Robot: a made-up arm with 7 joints. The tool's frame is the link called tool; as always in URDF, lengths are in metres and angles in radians.
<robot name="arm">
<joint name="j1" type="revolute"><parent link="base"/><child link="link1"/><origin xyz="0 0 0.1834" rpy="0 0 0"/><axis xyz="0 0 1"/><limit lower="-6.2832" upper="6.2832" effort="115" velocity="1.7"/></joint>
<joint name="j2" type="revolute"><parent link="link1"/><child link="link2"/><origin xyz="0 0 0" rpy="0 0 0"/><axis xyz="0 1 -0.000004"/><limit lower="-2.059" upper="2.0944" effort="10" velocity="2.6"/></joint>
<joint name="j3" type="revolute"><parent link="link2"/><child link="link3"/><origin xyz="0 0 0.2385" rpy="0 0 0"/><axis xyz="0 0 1"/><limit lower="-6.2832" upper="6.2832" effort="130" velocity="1.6"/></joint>
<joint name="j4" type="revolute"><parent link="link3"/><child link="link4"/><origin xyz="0.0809 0 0" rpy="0 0 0"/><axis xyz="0 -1 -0.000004"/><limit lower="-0.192" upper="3.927" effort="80" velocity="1.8"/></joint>
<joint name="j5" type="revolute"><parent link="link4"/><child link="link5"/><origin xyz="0.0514 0 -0.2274" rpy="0 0 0"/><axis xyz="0 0.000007 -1"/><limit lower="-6.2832" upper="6.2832" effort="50" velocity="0.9"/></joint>
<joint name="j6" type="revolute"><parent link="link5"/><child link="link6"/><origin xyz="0 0 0" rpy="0 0 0"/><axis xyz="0 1 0.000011"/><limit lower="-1.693" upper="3.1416" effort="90" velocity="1.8"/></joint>
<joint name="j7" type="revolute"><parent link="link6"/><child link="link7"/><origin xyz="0.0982 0 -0.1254" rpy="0 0 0"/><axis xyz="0 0.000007 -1"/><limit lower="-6.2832" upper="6.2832" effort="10" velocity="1.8"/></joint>
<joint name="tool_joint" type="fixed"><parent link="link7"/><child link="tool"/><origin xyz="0 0 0" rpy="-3.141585 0 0"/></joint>
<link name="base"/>
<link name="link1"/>
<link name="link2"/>
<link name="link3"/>
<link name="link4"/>
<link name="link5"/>
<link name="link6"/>
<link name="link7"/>
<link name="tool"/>
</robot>
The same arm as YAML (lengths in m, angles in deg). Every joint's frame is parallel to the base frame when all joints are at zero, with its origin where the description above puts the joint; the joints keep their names.
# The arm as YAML. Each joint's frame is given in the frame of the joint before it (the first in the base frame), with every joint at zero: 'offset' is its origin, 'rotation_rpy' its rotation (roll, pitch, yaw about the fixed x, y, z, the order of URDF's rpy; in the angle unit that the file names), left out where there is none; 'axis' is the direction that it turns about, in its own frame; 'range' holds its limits. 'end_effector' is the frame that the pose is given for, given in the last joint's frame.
length_unit: m
angle_unit: deg
chain:
  - id: j1
    offset: [0.0, 0.0, 0.1834]
    axis: "+z"
    range: [-360.0, 360.0]
  - id: j2
    offset: [0.0, 0.0, 0.0]
    axis: "+y"
    range: [-117.97, 120.0]
  - id: j3
    offset: [0.0, 0.0, 0.2385]
    axis: "+z"
    range: [-360.0, 360.0]
  - id: j4
    offset: [0.0809, 0.0, 0.0]
    axis: "-y"
    range: [-11.0, 225.0]
  - id: j5
    offset: [0.0514, 0.0, -0.2274]
    axis: "-z"
    range: [-360.0, 360.0]
  - id: j6
    offset: [0.0, 0.0, 0.0]
    axis: "+y"
    range: [-97.0, 180.0]
  - id: j7
    offset: [0.0982, 0.0, -0.1254]
    axis: "-z"
    range: [-360.0, 360.0]
end_effector:
  offset: [0.0, 0.0, 0.0]
  rotation_rpy: [-180.0, 0.0, 0.0]

